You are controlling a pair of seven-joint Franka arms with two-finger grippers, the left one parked.
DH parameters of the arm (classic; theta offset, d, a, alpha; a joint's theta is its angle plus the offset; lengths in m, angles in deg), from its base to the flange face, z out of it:
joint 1: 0 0.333 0 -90
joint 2: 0 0 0 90
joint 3: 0 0.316 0.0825 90
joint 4: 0 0 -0.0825 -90
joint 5: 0 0.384 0 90
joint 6: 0 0 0.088 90
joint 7: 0 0.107 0 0
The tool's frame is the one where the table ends.
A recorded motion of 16 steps. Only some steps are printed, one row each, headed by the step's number.
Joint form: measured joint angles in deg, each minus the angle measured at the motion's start. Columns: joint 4, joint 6, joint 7, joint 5, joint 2, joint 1, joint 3.
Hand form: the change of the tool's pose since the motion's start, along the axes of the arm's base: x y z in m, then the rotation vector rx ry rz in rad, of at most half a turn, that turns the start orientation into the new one. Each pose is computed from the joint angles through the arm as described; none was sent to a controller.
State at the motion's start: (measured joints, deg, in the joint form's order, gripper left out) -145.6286 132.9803 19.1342 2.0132 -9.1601 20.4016 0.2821
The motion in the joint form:
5: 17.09 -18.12 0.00 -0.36 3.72 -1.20 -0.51
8: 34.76 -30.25 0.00 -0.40 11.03 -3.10 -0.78
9: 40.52 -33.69 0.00 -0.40 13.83 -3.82 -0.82
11: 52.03 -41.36 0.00 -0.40 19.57 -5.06 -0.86
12: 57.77 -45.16 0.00 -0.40 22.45 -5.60 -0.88
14: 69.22 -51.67 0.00 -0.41 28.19 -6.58 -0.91
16: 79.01 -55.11 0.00 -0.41 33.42 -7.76 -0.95
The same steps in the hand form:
5: 0.0551 0.0063 0.0720 -0.0254 0.0788 -0.0180
8: 0.1144 0.0056 0.1288 -0.0324 0.1089 -0.0502
9: 0.1332 0.0037 0.1434 -0.0342 0.1171 -0.0619
11: 0.1649 -0.0003 0.1683 -0.0428 0.1491 -0.0805
12: 0.1788 -0.0024 0.1795 -0.0472 0.1649 -0.0883
14: 0.2043 -0.0067 0.2010 -0.0507 0.1784 -0.1025
16: 0.2283 -0.0146 0.2154 -0.0449 0.1597 -0.1217

